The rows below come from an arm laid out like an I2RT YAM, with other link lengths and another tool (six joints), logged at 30 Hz.
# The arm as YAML. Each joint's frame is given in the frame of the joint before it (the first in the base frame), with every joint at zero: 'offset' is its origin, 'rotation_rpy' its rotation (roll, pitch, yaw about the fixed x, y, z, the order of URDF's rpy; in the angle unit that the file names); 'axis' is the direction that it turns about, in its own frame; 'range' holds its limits. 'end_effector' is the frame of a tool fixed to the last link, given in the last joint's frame.
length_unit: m
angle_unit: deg
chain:
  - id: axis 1
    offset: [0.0, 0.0, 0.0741]
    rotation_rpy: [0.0, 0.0, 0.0]
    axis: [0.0, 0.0, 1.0]
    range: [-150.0, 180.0]
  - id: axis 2
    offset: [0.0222, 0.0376, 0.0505]
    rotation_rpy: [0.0, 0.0, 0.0]
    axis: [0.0, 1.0, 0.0]
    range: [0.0, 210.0]
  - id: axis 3
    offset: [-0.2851, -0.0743, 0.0]
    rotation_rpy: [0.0, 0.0, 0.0]
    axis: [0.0, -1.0, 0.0]
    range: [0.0, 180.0]
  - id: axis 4
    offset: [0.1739, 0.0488, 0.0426]
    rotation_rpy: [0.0, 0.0, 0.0]
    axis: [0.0, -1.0, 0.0]
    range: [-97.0, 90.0]
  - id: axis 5
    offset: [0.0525, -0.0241, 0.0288]
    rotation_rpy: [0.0, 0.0, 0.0]
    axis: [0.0, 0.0, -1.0]
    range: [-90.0, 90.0]
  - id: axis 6
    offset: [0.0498, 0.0, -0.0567]
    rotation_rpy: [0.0, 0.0, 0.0]
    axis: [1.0, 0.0, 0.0]
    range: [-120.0, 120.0]
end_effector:
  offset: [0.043, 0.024, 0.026]
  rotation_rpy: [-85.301, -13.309, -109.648]
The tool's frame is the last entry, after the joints.
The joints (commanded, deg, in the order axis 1, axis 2, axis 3, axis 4, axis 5, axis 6), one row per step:
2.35 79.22 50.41 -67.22 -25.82 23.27
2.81 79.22 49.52 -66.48 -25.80 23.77
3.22 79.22 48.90 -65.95 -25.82 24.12
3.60 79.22 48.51 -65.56 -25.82 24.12
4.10 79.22 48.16 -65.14 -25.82 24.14
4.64 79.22 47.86 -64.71 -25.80 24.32
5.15 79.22 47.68 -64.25 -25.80 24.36
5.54 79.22 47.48 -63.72 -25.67 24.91
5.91 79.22 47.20 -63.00 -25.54 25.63
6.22 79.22 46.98 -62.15 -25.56 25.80
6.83 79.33 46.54 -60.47 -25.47 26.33
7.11 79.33 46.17 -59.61 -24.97 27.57
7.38 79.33 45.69 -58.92 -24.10 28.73
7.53 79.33 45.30 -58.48 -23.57 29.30
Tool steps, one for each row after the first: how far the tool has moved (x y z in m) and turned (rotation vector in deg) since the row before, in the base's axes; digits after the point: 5 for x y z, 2 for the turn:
-0.00135 0.00072 -0.00281 -0.08 0.36 0.01
-0.00100 0.00074 -0.00193 -0.03 0.24 0.09
-0.00066 0.00084 -0.00117 0.00 0.00 0.38
-0.00057 0.00110 -0.00106 0.00 -0.06 0.48
-0.00040 0.00109 -0.00098 -0.03 -0.05 0.38
0.00004 0.00116 -0.00059 0.02 -0.26 0.47
0.00034 0.00046 -0.00090 -0.17 -0.11 -0.09
0.00057 0.00035 -0.00119 -0.17 -0.15 -0.26
0.00098 0.00077 -0.00073 0.07 -0.55 0.16
0.00214 0.00129 -0.00180 -0.02 -0.91 0.14
0.00082 -0.00060 -0.00184 -0.56 -0.03 -0.81
0.00011 -0.00120 -0.00242 -0.95 0.15 -0.74
-0.00024 -0.00074 -0.00170 -0.57 0.11 -0.35

